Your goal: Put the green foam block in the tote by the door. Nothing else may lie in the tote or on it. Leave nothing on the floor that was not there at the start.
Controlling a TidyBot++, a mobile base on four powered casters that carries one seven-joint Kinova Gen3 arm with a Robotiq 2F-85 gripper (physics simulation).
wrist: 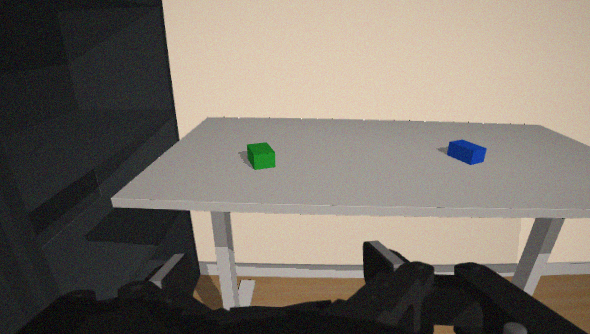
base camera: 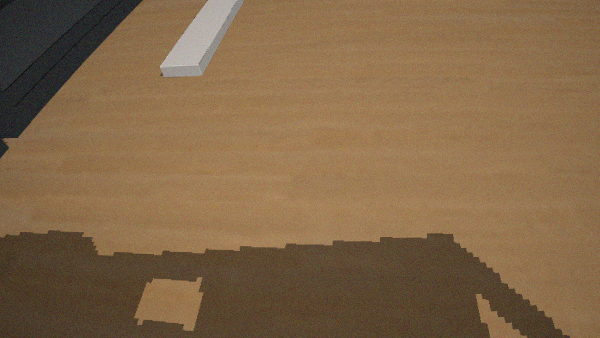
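The green foam block rests on the left part of a grey table in the wrist view. My gripper is open and empty, its two fingers wide apart at the bottom of the wrist view. It is apart from the block, on the near side of the table. The tote and the door do not show in either view.
A blue block rests on the table's right part. A dark shelf-like unit stands at the left, close to the table. A white table foot lies along the wooden floor ahead of the base. A pale wall is behind the table.
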